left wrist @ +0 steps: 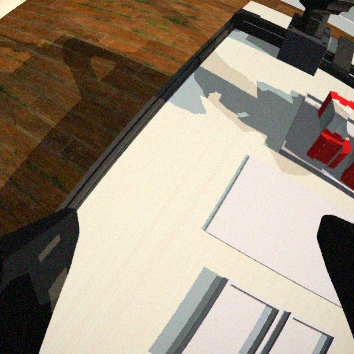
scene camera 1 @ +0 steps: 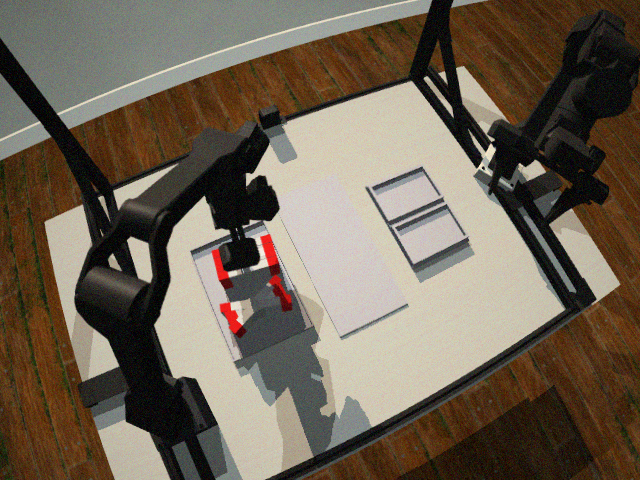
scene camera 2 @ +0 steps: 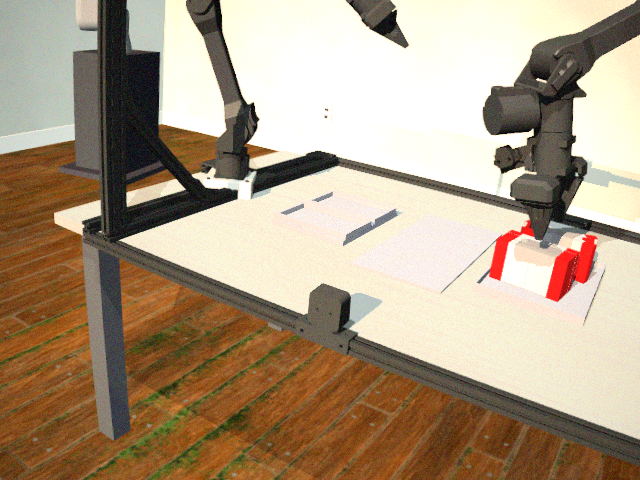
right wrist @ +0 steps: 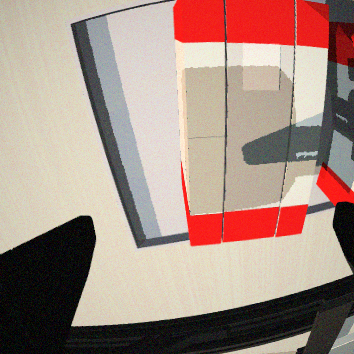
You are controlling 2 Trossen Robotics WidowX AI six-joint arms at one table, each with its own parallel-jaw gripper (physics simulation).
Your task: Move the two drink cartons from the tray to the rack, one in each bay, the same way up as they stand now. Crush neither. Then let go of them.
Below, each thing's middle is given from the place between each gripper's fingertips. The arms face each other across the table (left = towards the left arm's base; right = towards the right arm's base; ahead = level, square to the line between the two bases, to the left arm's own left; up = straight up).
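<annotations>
The grey tray [scene camera 1: 271,329] is 340 mm to the right of my left hand, 240 mm behind it and 330 mm below it. Then there's the pale grey mat [scene camera 1: 355,285], and that mat is 140 mm to the right of my left hand, 190 mm behind it and 340 mm below it.
From my right hand, the pale grey mat is 11 cm ahead, 11 cm below and 18 cm to the left. With the grey tray, my right hand is 10 cm above it, 7 cm short of it and 2 cm to the left of it. Going by its middle, the tray is nearer to my right hand than to my left hand.
</annotations>
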